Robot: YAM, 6 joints.
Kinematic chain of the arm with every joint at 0, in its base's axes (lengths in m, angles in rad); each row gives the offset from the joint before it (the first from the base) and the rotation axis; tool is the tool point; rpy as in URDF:
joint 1: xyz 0 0 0.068 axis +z
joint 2: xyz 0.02 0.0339 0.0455 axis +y
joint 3: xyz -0.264 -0.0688 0 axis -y
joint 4: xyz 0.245 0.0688 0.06 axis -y
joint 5: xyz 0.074 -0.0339 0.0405 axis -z
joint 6: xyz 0.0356 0 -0.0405 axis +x
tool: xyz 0 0 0 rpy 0 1.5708 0
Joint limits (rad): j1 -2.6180..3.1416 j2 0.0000..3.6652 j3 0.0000..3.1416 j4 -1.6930..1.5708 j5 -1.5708..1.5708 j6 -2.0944..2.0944
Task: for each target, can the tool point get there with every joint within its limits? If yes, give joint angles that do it. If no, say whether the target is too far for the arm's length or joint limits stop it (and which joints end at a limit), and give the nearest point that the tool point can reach.
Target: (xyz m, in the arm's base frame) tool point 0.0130 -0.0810 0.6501
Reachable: yes | joints -1.5438 1.2032 1.7786 1.1512 -0.3074 1.7502
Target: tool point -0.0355 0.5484 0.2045
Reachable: yes | joints 1.6912 2.4591 1.8330 0.8384 1.0334 0.7645
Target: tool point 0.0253 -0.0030 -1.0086
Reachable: no: too far | nearest point 0.1679 -0.0199 -0.3715 | short by 0.653 m
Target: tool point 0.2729 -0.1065 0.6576
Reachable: yes | joints -0.2715 1.9449 2.7771 0.1228 0.9706 1.3293
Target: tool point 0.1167 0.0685 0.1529
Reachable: yes | joints 0.6779 1.1432 0.5051 -1.0217 0.5923 0.9790
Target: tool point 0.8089 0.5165 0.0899
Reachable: no: too far | nearest point 0.5442 0.3475 0.0978 | short by 0.314 m
